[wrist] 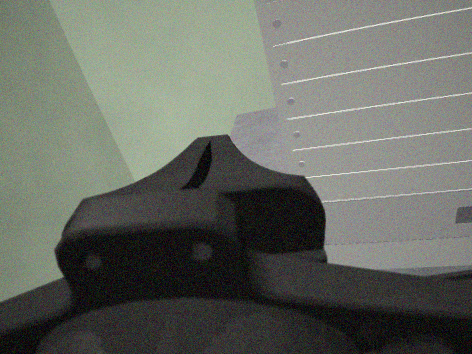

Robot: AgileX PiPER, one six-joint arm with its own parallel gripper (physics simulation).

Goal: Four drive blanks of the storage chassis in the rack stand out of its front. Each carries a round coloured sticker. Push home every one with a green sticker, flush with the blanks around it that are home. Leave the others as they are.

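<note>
My gripper (215,157) is shut, its dark fingertips together, with no object seen between them. It is in front of a pale green wall, to the left of the front of the rack (390,110). The rack front is grey, with wide plain panels parted by thin bright lines and a column of round screw heads down its left edge. The drive blanks, the storage chassis and the coloured stickers do not show in this view. The gripper body hides the lower left of the rack.
The pale green wall (165,65) fills the left and upper middle, with a darker wall part at far left. A greyish surface (257,132) shows behind the rack's left edge. A small dark grey rectangle (464,215) is on the rack front at the right edge.
</note>
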